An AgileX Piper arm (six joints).
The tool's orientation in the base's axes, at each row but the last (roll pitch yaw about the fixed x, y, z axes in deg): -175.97, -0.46, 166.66; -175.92, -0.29, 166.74; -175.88, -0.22, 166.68; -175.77, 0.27, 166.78
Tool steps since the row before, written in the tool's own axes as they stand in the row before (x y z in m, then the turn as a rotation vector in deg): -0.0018, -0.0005, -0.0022, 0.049, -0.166, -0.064; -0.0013, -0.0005, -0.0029, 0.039, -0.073, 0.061; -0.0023, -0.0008, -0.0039, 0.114, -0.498, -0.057; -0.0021, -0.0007, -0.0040, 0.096, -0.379, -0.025
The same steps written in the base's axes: 0.0017, -0.0008, 0.0022, -0.084, -0.146, 0.076; 0.0012, -0.0006, 0.0029, -0.056, -0.066, -0.055; 0.0021, -0.0010, 0.0039, -0.224, -0.453, 0.093; 0.0019, -0.0009, 0.0041, -0.180, -0.344, 0.052
